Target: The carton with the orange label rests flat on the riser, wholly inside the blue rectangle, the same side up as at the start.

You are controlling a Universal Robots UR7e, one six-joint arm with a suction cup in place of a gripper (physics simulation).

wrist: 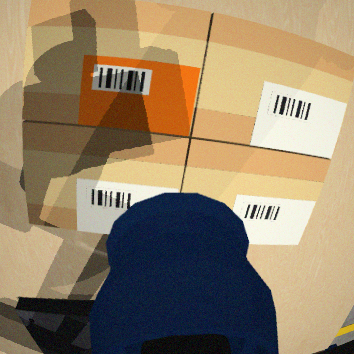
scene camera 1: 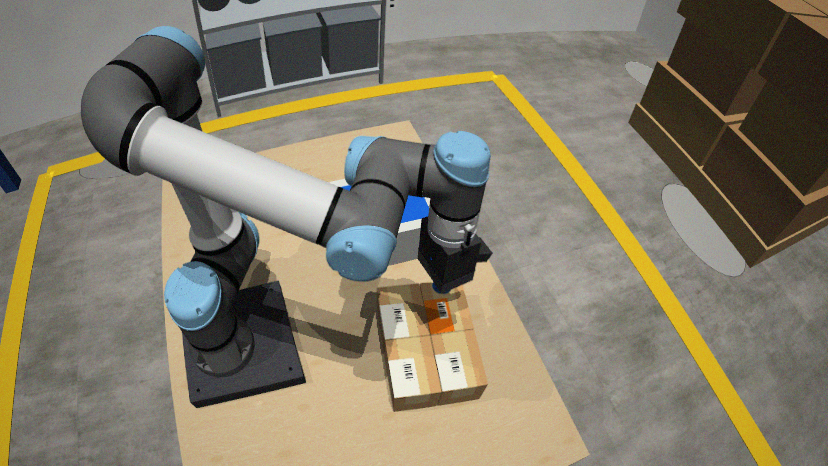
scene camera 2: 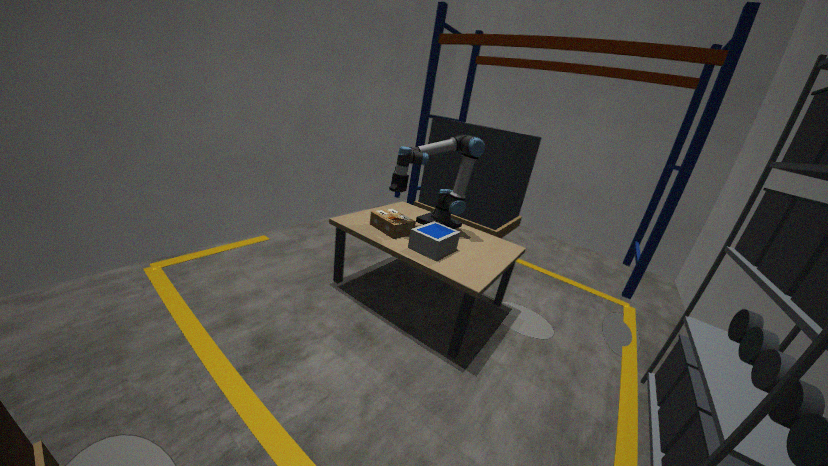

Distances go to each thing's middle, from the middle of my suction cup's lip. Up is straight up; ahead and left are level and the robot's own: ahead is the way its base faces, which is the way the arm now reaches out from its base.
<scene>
The riser [scene camera 1: 416, 208] is 320 mm to the left of my suction cup, 190 mm below it and 40 mm ahead of it.
</scene>
